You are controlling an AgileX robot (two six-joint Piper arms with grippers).
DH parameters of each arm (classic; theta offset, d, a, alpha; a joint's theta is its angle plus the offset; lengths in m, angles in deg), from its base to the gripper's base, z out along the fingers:
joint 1: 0 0.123 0 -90
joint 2: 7.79 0 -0.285 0
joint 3: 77.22 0 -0.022 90
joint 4: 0 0.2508 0 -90
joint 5: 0 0 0.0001 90
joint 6: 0 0.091 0 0
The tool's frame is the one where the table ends.
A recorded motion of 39 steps. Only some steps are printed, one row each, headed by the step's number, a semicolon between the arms.
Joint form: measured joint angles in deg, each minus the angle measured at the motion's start. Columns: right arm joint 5, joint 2, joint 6, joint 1, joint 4, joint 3; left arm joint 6, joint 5, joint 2, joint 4, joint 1, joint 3.
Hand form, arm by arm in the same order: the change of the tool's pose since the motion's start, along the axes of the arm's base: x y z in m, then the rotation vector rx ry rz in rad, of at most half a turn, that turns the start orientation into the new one. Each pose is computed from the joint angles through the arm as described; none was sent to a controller.
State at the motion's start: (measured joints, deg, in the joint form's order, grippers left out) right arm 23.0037 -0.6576 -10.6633 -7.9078 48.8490 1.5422; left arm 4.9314 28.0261 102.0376 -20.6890 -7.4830 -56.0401
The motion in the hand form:
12: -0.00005 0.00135 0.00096 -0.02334 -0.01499 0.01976; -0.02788 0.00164 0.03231 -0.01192 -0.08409 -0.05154
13: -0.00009 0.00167 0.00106 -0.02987 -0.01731 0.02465; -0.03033 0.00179 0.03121 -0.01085 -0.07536 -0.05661
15: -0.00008 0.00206 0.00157 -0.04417 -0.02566 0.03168; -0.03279 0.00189 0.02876 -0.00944 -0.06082 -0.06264
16: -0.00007 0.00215 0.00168 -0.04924 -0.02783 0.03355; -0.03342 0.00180 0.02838 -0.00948 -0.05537 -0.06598
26: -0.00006 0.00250 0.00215 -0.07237 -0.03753 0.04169; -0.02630 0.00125 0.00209 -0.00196 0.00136 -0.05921
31: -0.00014 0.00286 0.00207 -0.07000 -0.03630 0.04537; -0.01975 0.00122 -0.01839 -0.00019 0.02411 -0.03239
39: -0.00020 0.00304 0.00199 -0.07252 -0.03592 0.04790; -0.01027 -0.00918 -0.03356 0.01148 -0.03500 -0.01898
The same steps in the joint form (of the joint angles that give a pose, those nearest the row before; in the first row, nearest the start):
12: 0.27 0.00 -4.01 0.00 2.57 0.00; 4.75 0.65 -9.42 -2.38 0.00 4.80
13: 0.39 0.00 -4.85 0.00 3.00 0.00; 4.97 0.97 -9.65 -2.38 0.00 5.27
15: 0.39 0.00 -6.71 0.01 4.00 0.00; 5.22 1.38 -9.65 -2.38 0.00 5.78
16: 0.40 0.00 -7.26 -0.01 4.24 0.00; 5.32 1.69 -9.65 -2.38 0.00 5.83
26: 0.39 0.00 -9.57 0.00 5.16 0.00; 6.21 -0.20 -4.57 -3.32 0.00 5.92
31: 0.61 0.00 -9.68 0.00 5.40 0.00; 6.59 -3.14 -0.51 -4.76 0.00 5.92
39: 0.75 0.00 -9.88 0.00 5.44 0.00; 7.86 -10.29 2.93 -7.39 -2.19 5.80

